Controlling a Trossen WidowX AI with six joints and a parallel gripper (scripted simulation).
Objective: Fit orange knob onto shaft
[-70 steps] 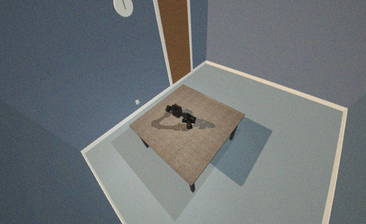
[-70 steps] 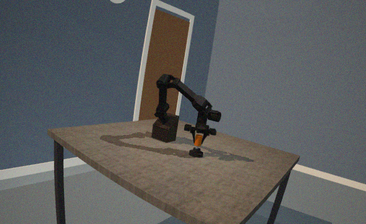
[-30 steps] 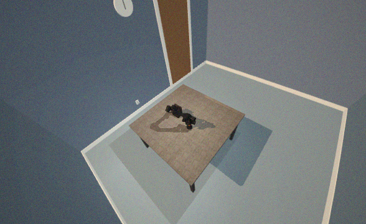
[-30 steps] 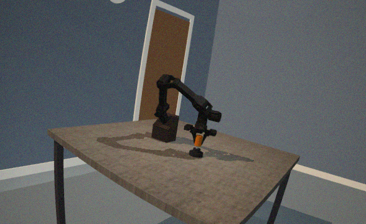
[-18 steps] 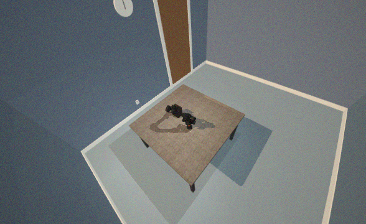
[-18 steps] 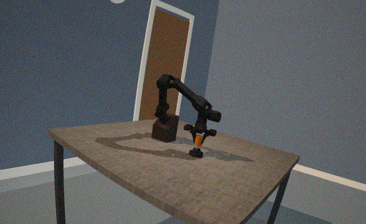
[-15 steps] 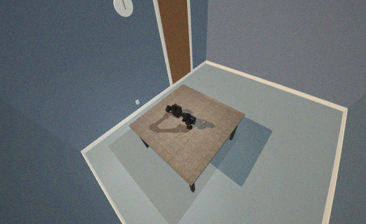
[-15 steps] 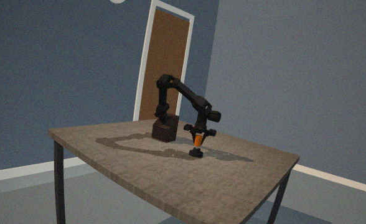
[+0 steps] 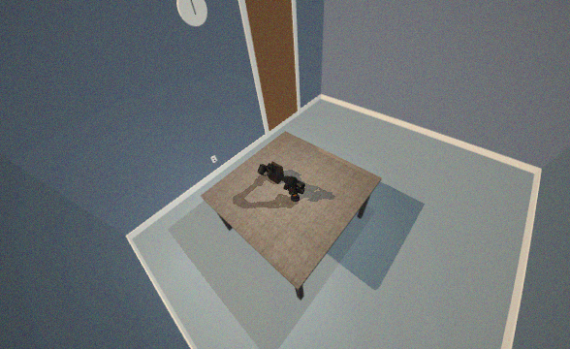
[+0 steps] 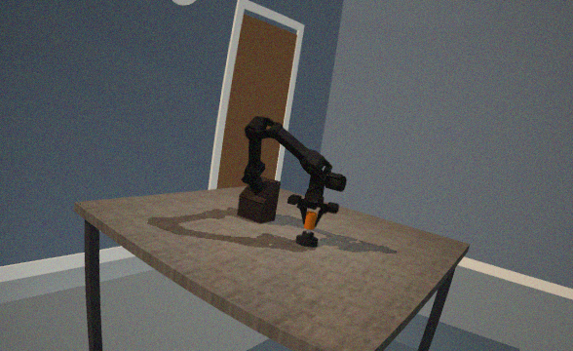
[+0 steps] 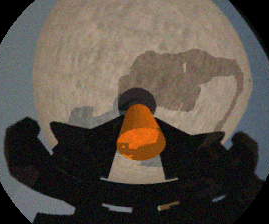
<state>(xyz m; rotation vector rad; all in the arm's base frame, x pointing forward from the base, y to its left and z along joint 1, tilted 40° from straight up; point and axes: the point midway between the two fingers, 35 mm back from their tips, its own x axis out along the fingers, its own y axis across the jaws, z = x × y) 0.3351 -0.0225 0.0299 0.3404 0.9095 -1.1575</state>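
Right now the dark round pedestal is 4 cm below my gripper tip. The rest, counted from my gripper tip: orange knob 3 cm above.
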